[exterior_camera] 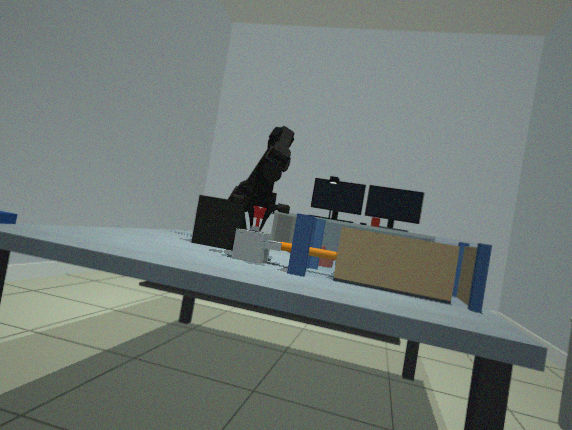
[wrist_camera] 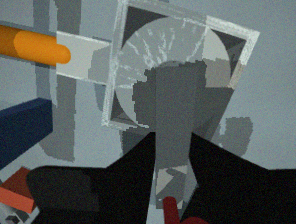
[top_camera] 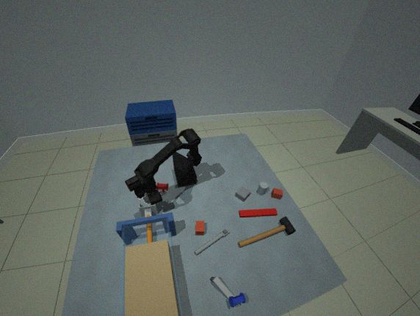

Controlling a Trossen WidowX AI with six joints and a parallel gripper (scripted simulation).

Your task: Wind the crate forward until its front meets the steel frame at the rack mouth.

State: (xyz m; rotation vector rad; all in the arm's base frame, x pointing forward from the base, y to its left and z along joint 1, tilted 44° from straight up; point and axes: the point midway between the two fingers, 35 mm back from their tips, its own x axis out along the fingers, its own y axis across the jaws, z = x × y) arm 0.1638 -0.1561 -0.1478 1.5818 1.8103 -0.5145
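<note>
The red-knobbed winch handle lies 2 cm to the left of my gripper tip and 2 cm above it. The rest, counted from my gripper tip: grey winch (1 cm behind, 5 cm to the right, 6 cm below); clear-panelled cubby (41 cm ahead, 5 cm to the right, 3 cm above); red knob (1 cm behind, 6 cm to the left, 5 cm above).
</note>
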